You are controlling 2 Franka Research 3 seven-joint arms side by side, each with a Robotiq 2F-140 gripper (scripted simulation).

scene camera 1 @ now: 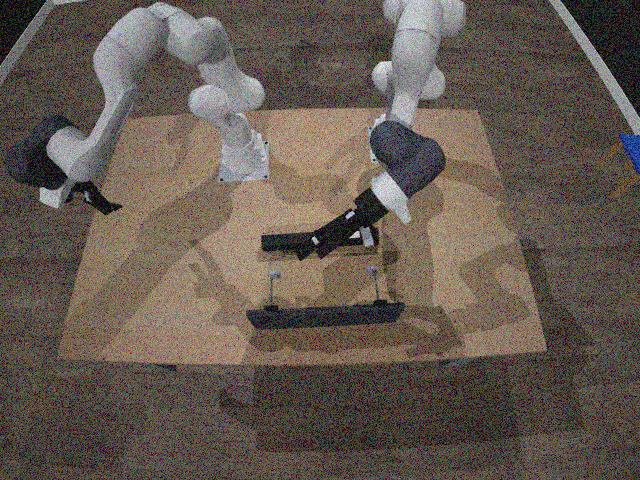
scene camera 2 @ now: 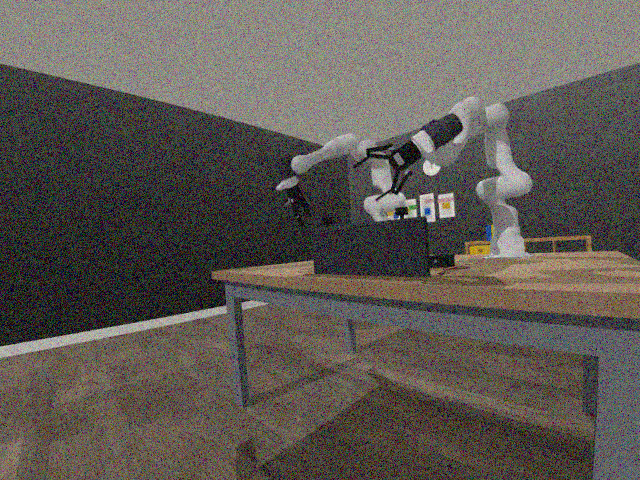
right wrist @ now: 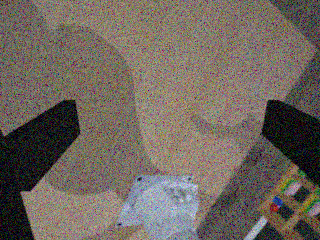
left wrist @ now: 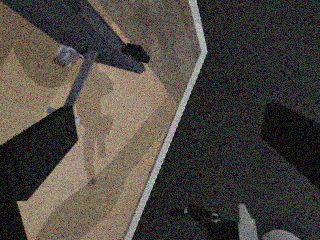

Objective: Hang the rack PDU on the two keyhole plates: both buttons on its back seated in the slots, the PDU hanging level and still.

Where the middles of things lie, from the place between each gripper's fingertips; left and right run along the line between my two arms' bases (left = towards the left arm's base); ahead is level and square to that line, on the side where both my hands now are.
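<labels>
My left hand (scene camera 1: pixel 308 255) is 18 cm past the rack PDU (scene camera 1: pixel 291 241), and I have that hand 3 cm to the right of the PDU and 30 cm above it.
Measured from my right hand, the rack PDU is 170 mm ahead and 230 mm below, and it is also 650 mm to the left of that hand.
</labels>
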